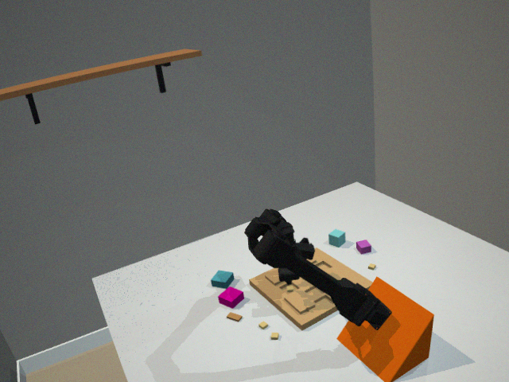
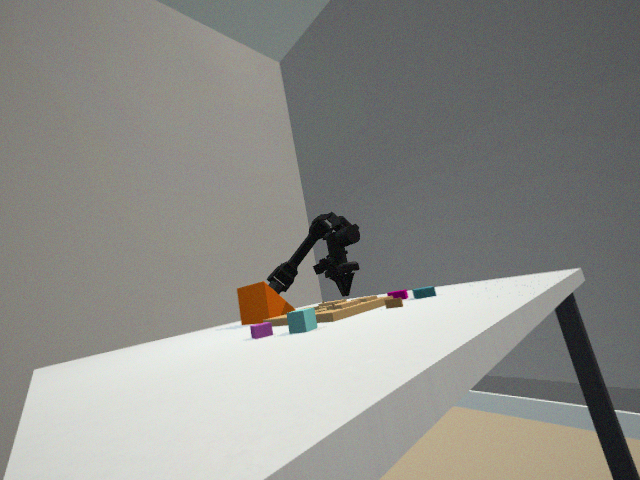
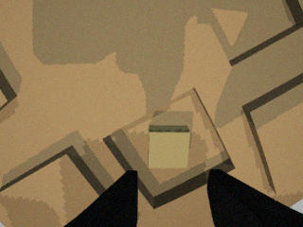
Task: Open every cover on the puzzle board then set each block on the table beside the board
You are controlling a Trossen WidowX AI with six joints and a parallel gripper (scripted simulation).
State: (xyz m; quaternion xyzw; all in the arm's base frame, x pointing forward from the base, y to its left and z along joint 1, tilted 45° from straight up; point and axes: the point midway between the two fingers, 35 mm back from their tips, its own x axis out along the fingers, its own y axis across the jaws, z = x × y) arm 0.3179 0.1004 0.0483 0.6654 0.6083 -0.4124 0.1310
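The tan puzzle board lies 50 mm to the right of my gripper tip, 30 mm below it and 10 mm behind it. From my gripper tip the other things lie so: flat brown piece 200 mm to the left, 40 mm below, 20 mm behind; then teal block 180 mm ahead, 170 mm to the left, 30 mm below; then magenta block 180 mm to the left, 70 mm ahead, 30 mm below.
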